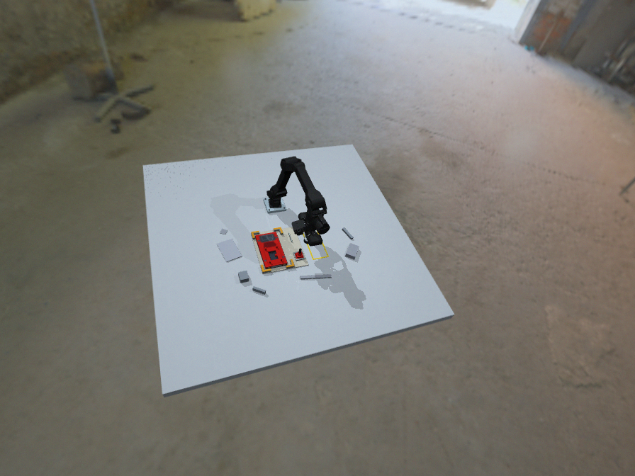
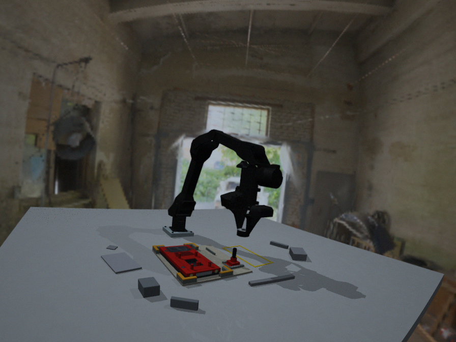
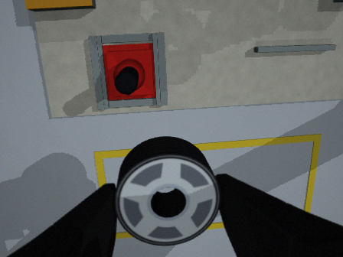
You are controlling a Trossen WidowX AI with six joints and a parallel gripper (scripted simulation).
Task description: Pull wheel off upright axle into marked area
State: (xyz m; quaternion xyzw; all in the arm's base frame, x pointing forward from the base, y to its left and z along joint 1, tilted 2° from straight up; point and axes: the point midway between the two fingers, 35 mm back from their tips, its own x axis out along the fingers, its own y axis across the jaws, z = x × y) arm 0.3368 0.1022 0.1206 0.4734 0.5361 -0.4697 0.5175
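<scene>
The upright axle lies 20 mm ahead of my gripper tip, 30 mm to the right of it and 70 mm below it. Round my gripper tip: flat plate: 60 mm behind, 370 mm to the right, 100 mm below; long bar: 150 mm ahead, 20 mm to the left, 100 mm below; wheel: right at my gripper tip.
</scene>
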